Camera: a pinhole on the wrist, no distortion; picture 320 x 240 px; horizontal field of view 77.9 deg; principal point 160.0 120.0 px. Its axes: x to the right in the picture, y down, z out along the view. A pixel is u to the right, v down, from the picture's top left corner.
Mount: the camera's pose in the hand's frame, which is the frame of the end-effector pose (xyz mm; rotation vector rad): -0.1 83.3 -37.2 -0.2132 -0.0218 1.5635
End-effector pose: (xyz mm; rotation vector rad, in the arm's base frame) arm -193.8 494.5 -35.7 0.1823 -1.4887 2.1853
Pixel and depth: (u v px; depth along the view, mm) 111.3 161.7 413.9
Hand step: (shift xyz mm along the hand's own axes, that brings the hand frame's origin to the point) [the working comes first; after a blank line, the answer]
In the camera's frame: -101.8 87.2 413.9

-149.0 31.8 368.4
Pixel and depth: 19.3 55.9 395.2
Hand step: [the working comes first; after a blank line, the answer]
In the camera's frame: -280.9 -128.0 395.2

64.6 -146.7 403.7
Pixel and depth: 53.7 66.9 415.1
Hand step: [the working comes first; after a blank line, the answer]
In the camera's frame: -222.9 -111.4 415.1

45.8 -86.8 413.7
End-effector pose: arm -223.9 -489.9 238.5 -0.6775 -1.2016 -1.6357
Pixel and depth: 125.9 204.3 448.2
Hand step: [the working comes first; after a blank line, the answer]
In the camera's frame: -77.2 190.9 448.2

-256.3 59.7 383.6
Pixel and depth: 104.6 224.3 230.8
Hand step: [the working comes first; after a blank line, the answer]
In the camera's frame: -64.6 121.6 230.8

-155.4 46.3 179.0
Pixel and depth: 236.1 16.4 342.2
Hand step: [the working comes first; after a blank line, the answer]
In the camera's frame: 131.6 -179.1 342.2

127.6 256.7 309.4
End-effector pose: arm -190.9 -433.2 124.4 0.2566 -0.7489 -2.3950
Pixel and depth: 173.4 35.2 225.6
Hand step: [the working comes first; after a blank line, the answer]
In the camera's frame: 15.3 -96.7 225.6

62.1 126.5 196.8
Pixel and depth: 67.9 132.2 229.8
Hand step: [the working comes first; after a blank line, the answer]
In the camera's frame: -106.9 14.2 229.8

-49.4 4.9 199.2
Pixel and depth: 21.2 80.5 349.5
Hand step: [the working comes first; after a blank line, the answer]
In the camera's frame: -245.1 -69.7 349.5

14.2 -117.1 345.8
